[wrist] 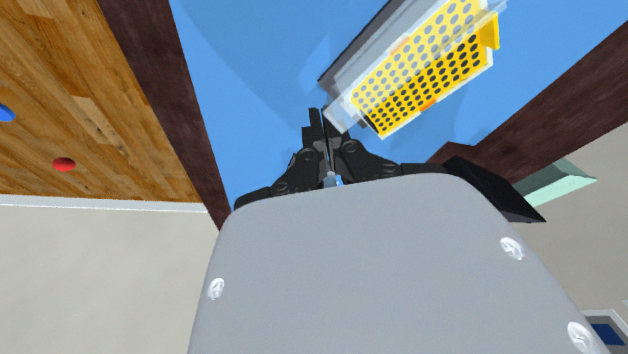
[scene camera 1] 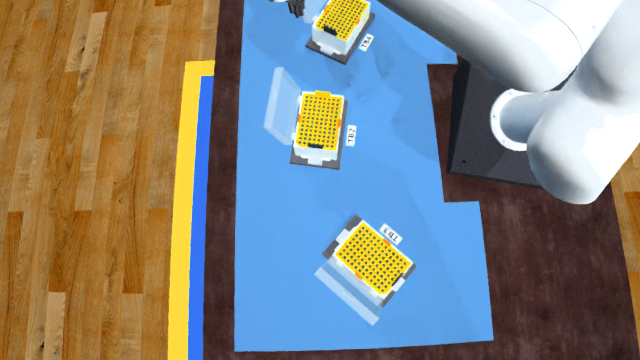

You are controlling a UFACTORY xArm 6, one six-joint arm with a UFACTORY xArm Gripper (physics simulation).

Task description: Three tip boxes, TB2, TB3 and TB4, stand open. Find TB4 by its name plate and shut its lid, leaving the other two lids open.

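Frame: origin at the arm's base, x ahead, y left, z up, level; millimetres.
Where they show: gripper, between the fingertips: (wrist: 321, 123) (scene camera 1: 297, 12); arm's base, origin of its link: (scene camera 1: 519, 119).
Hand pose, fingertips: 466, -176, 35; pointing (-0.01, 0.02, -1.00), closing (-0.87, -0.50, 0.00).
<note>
Each offset is from my fingertips to the centre of the thing, as dx, dy, dz. "spot": to the spot under its first point. Level surfaces: height alone.
TB4 {-90, -45, -47} (scene camera 1: 342, 20) (wrist: 430, 75), a white box with a yellow rack, stands at the top beside its name plate {spot: -152, -17, -110} (scene camera 1: 366, 42). Its clear lid {-29, -70, -6} (scene camera 1: 313, 9) (wrist: 338, 116) stands open on the left side and partly overlaps the rack in the wrist view. My gripper (scene camera 1: 299, 15) (wrist: 321, 123) is shut and empty, on the outer side of this lid; its fingertips are close to the lid's near corner, and contact is unclear. TB2 {-66, +215, -47} (scene camera 1: 320, 120) stands in the middle with its lid (scene camera 1: 281, 107) open to the left. TB3 {-189, +473, -47} (scene camera 1: 374, 257) stands lower down, its lid (scene camera 1: 346, 292) open to the lower left.
The boxes stand on a blue mat {dz -112} (scene camera 1: 300, 310) on a dark brown table {dz -115} (scene camera 1: 550, 280). The white arm (scene camera 1: 505, 40) reaches across the top right from its dark base plate (scene camera 1: 480, 150). Name plates for TB2 {spot: -134, +218, -110} (scene camera 1: 351, 135) and TB3 {spot: -227, +417, -110} (scene camera 1: 390, 233) lie beside their boxes.
</note>
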